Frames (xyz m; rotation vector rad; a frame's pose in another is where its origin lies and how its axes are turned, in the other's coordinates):
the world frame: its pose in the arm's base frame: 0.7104 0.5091 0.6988 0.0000 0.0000 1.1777
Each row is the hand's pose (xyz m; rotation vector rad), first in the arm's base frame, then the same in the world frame.
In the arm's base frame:
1: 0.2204 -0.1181 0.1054 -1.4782 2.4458 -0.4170
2: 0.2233 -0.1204 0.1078 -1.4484 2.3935 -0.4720
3: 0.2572 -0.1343 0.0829 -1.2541 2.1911 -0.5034
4: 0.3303 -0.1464 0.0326 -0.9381 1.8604 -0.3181
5: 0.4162 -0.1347 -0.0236 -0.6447 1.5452 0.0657
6: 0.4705 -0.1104 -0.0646 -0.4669 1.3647 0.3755
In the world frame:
1: -0.7671 0.2124 -0.5934 0.1372 3.0314 -0.5853
2: -0.7681 0.2088 -0.5910 0.1338 2.9930 -0.6792
3: -0.7679 0.1722 -0.6159 0.1888 2.7315 -0.9060
4: -0.7511 0.1000 -0.6662 0.2720 2.2222 -0.9994
5: -0.7074 0.0252 -0.7224 0.3350 1.7086 -0.8145
6: -0.6641 -0.0157 -0.7634 0.3738 1.4097 -0.5914

